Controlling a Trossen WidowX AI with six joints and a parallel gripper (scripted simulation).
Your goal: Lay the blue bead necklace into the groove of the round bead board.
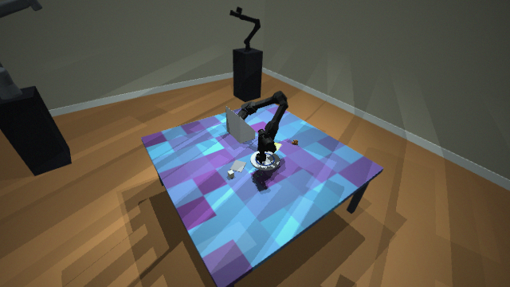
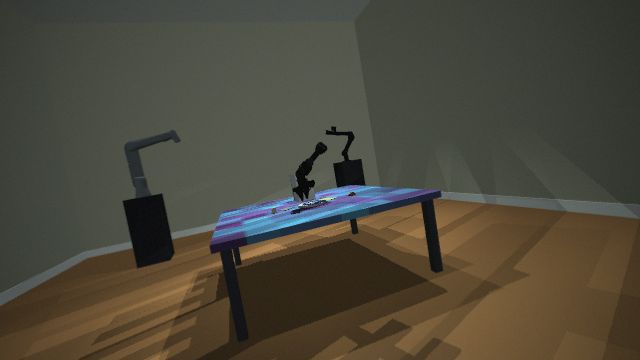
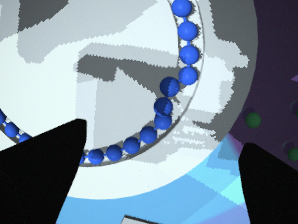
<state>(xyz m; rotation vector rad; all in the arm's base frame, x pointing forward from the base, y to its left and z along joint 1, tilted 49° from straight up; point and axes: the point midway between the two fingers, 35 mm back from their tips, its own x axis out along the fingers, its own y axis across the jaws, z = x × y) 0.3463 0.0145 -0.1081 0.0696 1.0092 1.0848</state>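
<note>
Right now my gripper tip is 60 mm to the right of the round white bead board, 40 mm above it and 20 mm past it. From my gripper tip the other things lie so: cream cube: 220 mm to the right, 40 mm behind, 30 mm below; then yellow patch: 220 mm to the left, 120 mm behind, 50 mm below; then flat grey square: 130 mm to the right, 90 mm behind, 50 mm below.
</note>
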